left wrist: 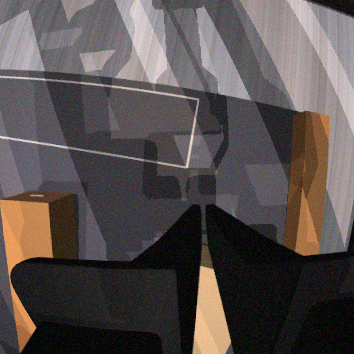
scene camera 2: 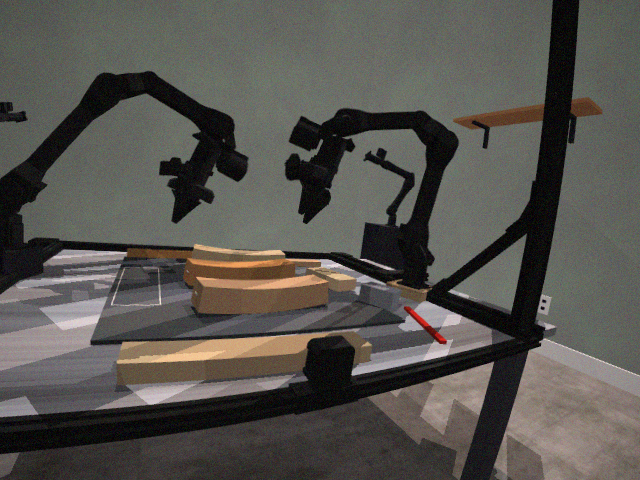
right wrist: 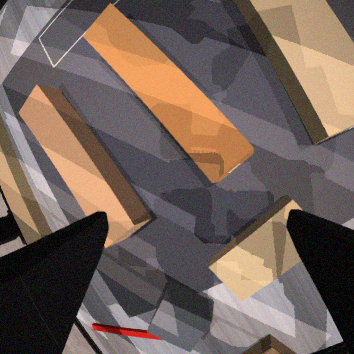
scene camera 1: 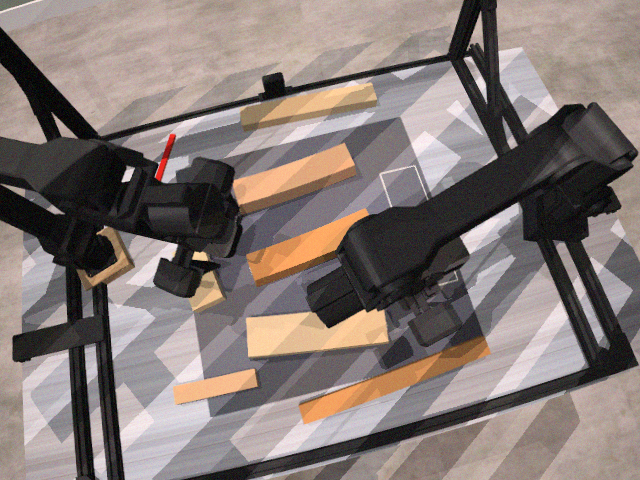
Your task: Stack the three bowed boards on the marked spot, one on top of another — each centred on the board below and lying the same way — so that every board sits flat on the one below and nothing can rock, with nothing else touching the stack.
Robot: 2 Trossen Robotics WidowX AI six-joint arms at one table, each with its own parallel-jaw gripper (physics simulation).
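Places are measured from the left arm's base along level axes (x ahead, y left, z up), in metres.
Where they show: left gripper, fingertip midpoint: [left wrist: 202, 212] [scene camera 2: 173, 222]; right gripper, fingertip midpoint: [scene camera 2: 302, 218] [right wrist: 198, 219]; left arm's base, link origin: [scene camera 2: 1, 245] [scene camera 1: 561, 208]; right arm's base, link origin: [scene camera 2: 412, 284] [scene camera 1: 98, 256].
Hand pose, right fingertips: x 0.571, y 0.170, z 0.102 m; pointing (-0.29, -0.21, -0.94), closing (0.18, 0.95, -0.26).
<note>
Each offset is from my right fingertips to the centre of the thing.
Three bowed boards lie apart on the dark mat: salmon {0.063 m back, 0.179 m right, 0.125 m down} [scene camera 1: 297, 178] [scene camera 2: 263, 297] [right wrist: 75, 165], orange {0.120 m back, 0.042 m right, 0.124 m down} [scene camera 1: 299, 253] [scene camera 2: 242, 269] [left wrist: 25, 225] [right wrist: 170, 95] and pale {0.151 m back, 0.108 m left, 0.125 m down} [scene camera 1: 315, 335] [scene camera 2: 237, 253] [left wrist: 211, 310] [right wrist: 320, 65]. The marked spot, a white outline [scene camera 1: 398, 169] [scene camera 2: 136, 304] [left wrist: 193, 132] [right wrist: 47, 52], has no board in it; the left arm partly hides it in scene camera 1. My left gripper [scene camera 2: 175, 221] [left wrist: 202, 212] is shut and empty, above the mat near the pale board. My right gripper [scene camera 2: 306, 221] [right wrist: 198, 219] is open and empty, high above the mat's other end.
A long pale beam {0.056 m back, 0.371 m right, 0.148 m down} [scene camera 1: 310, 106] [scene camera 2: 232, 361] and a long orange strip {0.293 m back, 0.169 m left, 0.146 m down} [scene camera 1: 395, 379] [left wrist: 306, 185] lie along opposite edges. A small salmon strip {0.012 m ahead, 0.227 m left, 0.146 m down} [scene camera 1: 216, 386], a pale block {0.087 m ahead, 0.038 m left, 0.140 m down} [scene camera 2: 336, 279] [right wrist: 260, 250], a grey block {0.180 m ahead, 0.084 m right, 0.137 m down} [scene camera 2: 379, 294] [right wrist: 182, 317] and a red stick {0.237 m ahead, 0.187 m right, 0.157 m down} [scene camera 1: 165, 157] [scene camera 2: 424, 325] lie around.
</note>
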